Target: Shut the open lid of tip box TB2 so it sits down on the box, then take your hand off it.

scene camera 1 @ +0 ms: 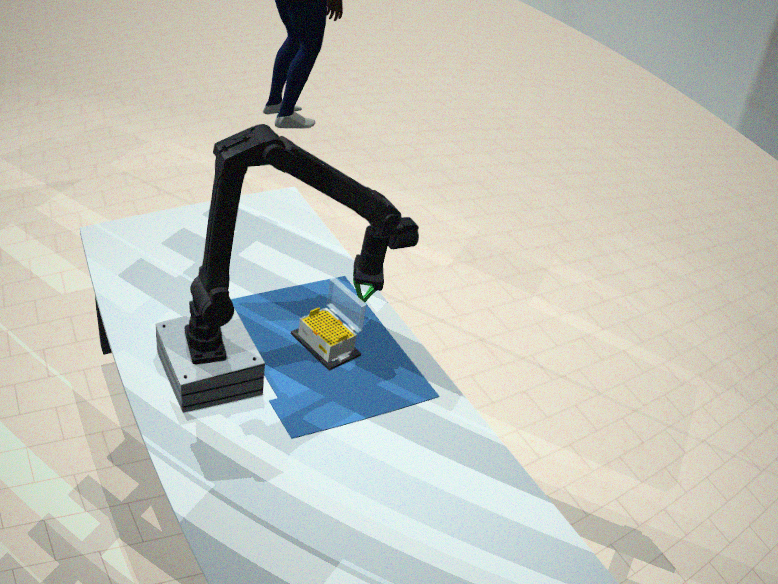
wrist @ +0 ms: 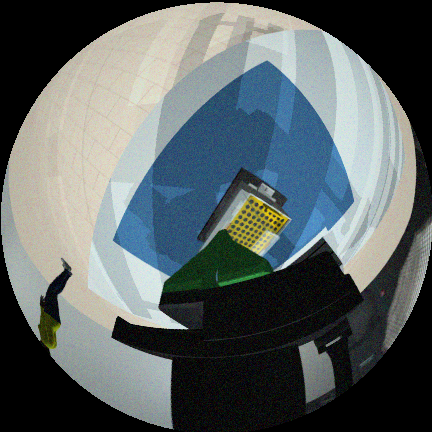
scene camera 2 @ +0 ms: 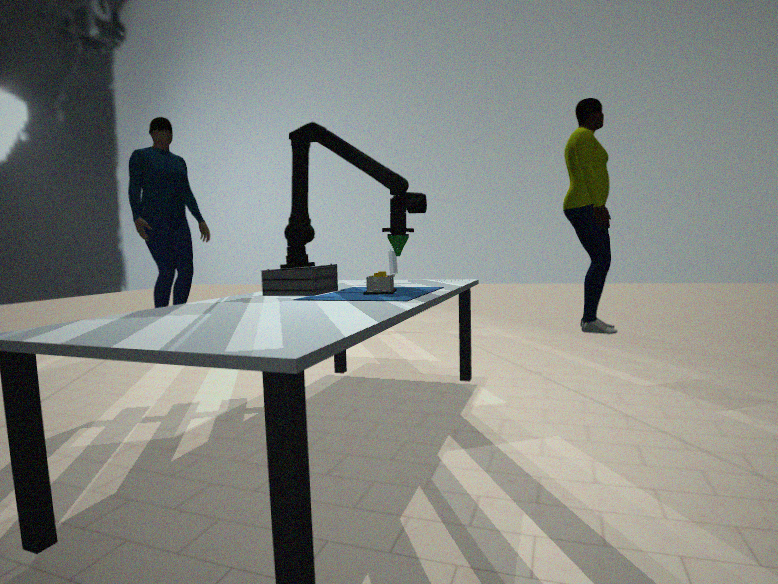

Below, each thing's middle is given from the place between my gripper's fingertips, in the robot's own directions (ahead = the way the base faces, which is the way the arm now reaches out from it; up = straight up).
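Scene:
The clear lid [scene camera 1: 343,302] is 2 cm to the left of my hand, 2 cm below it and 3 cm behind it. As for the yellow perforated rack [scene camera 1: 328,328], I find it 7 cm below my hand and 8 cm behind it.

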